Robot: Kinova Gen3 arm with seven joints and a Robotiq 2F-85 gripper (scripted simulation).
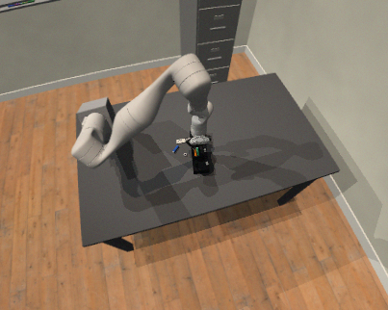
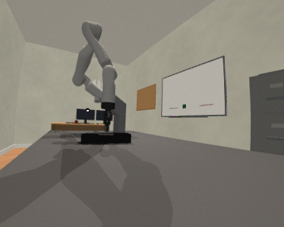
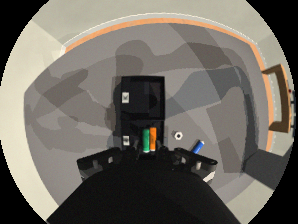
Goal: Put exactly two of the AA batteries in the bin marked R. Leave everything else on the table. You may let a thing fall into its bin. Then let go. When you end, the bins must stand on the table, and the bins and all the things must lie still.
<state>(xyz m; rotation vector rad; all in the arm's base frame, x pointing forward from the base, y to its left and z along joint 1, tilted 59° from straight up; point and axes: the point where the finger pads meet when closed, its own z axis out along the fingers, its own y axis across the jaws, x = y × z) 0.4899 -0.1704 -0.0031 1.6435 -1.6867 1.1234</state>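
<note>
Right now the black bin is 1 cm ahead of my hand and 5 cm below it. Also, from my hand: orange AA battery: 1 cm behind, 6 cm below; then grey ring: 7 cm behind, 7 cm below; then green AA battery: 6 cm below.
</note>
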